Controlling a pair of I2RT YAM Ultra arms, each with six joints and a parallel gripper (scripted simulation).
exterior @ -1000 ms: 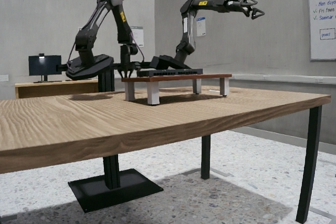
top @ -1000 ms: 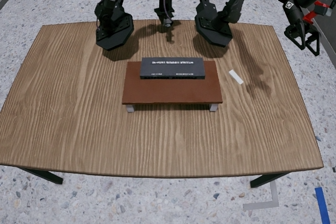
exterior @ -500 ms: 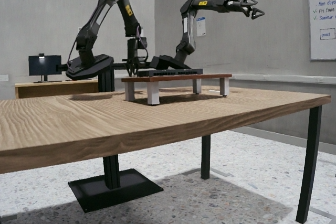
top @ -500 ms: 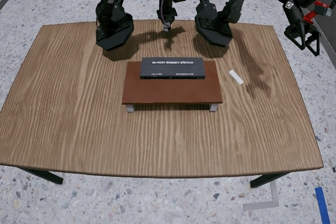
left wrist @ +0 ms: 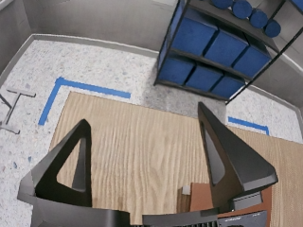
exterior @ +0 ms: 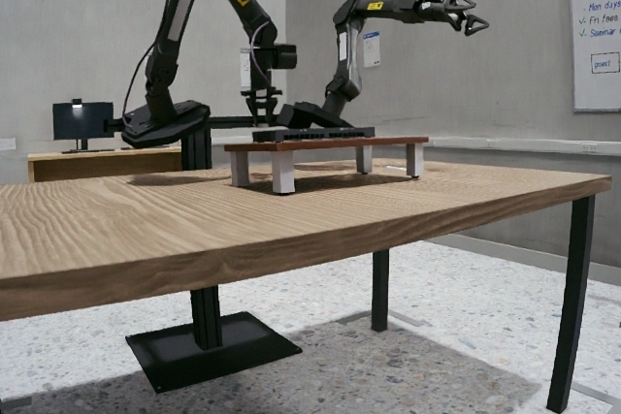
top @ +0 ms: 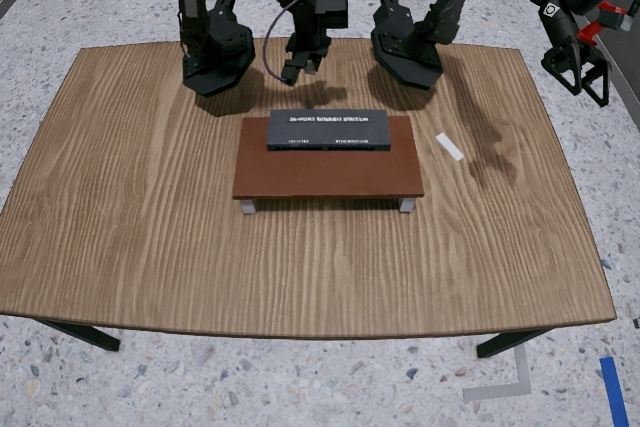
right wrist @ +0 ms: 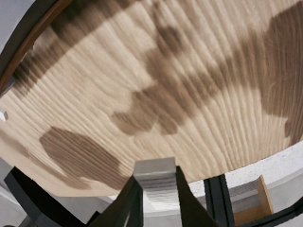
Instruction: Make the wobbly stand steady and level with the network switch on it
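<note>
Right now my right hand is 19 cm short of the network switch, 3 cm to the right of it and 3 cm above it. From my right hand the other things lie so: brown stand: 25 cm ahead, 3 cm to the left, 9 cm below.
</note>
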